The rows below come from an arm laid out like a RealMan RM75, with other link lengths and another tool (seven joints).
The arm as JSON. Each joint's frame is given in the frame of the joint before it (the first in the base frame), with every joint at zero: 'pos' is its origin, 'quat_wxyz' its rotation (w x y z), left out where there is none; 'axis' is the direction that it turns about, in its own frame. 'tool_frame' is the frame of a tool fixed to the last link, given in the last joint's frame.
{
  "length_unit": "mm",
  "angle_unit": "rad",
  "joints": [
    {
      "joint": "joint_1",
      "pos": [
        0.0,
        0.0,
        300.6
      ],
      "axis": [
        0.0,
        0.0,
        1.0
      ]
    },
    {
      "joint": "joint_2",
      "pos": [
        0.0,
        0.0,
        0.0
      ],
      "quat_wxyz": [
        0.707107,
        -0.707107,
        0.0,
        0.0
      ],
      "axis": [
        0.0,
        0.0,
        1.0
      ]
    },
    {
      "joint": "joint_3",
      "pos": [
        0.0,
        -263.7,
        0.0
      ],
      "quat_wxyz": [
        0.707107,
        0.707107,
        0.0,
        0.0
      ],
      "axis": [
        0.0,
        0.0,
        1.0
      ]
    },
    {
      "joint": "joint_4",
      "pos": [
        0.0,
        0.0,
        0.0
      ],
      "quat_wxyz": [
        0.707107,
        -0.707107,
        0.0,
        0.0
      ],
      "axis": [
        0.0,
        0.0,
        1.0
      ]
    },
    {
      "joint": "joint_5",
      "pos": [
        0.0,
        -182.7,
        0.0
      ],
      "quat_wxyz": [
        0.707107,
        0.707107,
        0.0,
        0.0
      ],
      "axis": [
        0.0,
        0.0,
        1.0
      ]
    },
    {
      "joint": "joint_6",
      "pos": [
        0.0,
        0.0,
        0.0
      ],
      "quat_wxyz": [
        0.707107,
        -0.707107,
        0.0,
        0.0
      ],
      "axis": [
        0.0,
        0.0,
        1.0
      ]
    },
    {
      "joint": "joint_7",
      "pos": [
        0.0,
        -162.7,
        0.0
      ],
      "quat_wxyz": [
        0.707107,
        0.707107,
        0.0,
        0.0
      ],
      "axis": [
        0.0,
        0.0,
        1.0
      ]
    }
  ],
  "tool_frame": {
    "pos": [
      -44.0,
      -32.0,
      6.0
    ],
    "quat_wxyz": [
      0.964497,
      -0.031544,
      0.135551,
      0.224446
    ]
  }
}
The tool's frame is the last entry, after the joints.
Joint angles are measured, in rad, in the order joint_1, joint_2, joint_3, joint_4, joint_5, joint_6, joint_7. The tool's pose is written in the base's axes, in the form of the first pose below.
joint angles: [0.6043, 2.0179, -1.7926, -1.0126, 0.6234, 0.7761, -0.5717]
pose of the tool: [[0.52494 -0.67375 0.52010], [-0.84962 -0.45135 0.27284], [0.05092 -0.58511 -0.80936]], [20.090 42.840 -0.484]
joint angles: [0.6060, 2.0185, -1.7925, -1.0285, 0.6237, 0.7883, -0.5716]
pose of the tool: [[0.53240 -0.67160 0.51526], [-0.84475 -0.46053 0.27259], [0.05422 -0.58040 -0.81253]], [19.604 42.806 -0.508]
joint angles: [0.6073, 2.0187, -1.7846, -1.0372, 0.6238, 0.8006, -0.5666]
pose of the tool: [[0.52821 -0.67742 0.51196], [-0.84759 -0.45678 0.27007], [0.05090 -0.57659 -0.81545]], [19.435 42.856 -0.375]
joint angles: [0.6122, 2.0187, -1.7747, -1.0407, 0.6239, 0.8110, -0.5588]
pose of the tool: [[0.52145 -0.68499 0.50879], [-0.85210 -0.44937 0.26832], [0.04484 -0.57346 -0.81801]], [19.288 43.008 -0.201]
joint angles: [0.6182, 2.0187, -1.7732, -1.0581, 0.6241, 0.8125, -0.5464]
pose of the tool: [[0.53039 -0.68834 0.49484], [-0.84720 -0.45153 0.27996], [0.03073 -0.56772 -0.82265]], [18.517 43.214 -0.025]
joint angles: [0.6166, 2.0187, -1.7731, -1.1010, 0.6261, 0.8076, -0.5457]
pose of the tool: [[0.56229 -0.68326 0.46582], [-0.82690 -0.46981 0.30905], [0.00768 -0.55896 -0.82916]], [17.077 43.353 0.330]
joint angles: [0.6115, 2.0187, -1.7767, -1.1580, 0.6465, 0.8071, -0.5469]
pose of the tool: [[0.59536 -0.68511 0.41972], [-0.80322 -0.49492 0.33148], [-0.01937 -0.53448 -0.84496]], [15.239 43.220 0.614]
